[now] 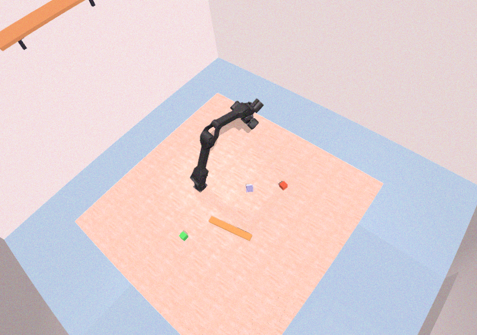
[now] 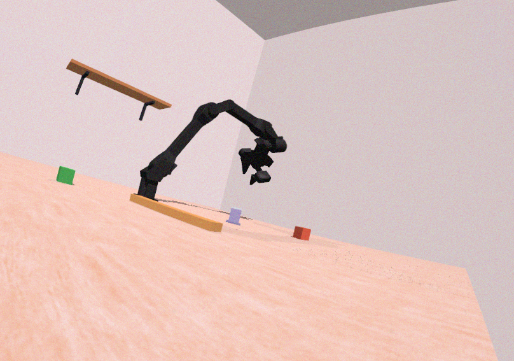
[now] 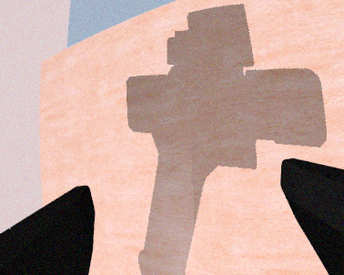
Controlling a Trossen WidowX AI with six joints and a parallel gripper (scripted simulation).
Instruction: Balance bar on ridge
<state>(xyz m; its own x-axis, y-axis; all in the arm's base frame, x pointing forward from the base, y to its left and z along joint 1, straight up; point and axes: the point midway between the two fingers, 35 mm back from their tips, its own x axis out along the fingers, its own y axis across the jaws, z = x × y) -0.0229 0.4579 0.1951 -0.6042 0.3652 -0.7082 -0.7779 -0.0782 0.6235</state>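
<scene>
Now: gripper tip 570 mm to the left of the bar, 360 mm short of it and 160 mm above it. From my gripper tip the other things lie so: green cube: 760 mm to the right, 200 mm ahead, 150 mm below; red cube: 440 mm ahead, 180 mm to the right, 150 mm below.
</scene>
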